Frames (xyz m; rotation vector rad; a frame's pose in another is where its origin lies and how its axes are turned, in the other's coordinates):
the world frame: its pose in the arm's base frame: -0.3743 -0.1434 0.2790 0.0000 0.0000 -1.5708
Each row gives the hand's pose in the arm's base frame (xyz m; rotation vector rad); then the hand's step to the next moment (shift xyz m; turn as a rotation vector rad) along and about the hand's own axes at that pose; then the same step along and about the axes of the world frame.
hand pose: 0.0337 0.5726 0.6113 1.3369 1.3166 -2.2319
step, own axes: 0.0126 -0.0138 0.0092 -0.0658 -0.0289 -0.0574
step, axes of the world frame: -0.0037 -0.0205 -0.0003 -0.0460 0.0540 0.0585
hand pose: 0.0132 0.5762 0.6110 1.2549 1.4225 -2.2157
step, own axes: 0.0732 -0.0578 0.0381 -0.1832 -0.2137 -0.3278
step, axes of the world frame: -0.0156 -0.0988 -0.0122 -0.3343 0.1628 0.2200
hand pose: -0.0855 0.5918 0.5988 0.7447 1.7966 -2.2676
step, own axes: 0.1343 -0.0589 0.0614 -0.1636 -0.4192 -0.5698
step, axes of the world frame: 0.0179 -0.1580 -0.0021 -0.6221 0.1293 0.3514
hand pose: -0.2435 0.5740 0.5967 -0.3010 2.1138 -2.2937
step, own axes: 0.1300 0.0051 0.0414 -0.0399 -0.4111 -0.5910
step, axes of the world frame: 0.0589 -0.1222 0.0155 -0.6255 0.0038 0.3586
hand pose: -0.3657 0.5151 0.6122 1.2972 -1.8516 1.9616
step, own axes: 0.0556 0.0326 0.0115 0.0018 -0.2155 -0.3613
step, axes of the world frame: 0.0417 -0.0493 0.0107 -0.3628 -0.0364 0.2098
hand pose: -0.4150 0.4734 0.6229 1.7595 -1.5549 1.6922
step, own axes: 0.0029 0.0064 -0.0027 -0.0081 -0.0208 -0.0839
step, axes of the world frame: 0.0019 -0.0073 0.0002 -0.0768 -0.0294 0.0279
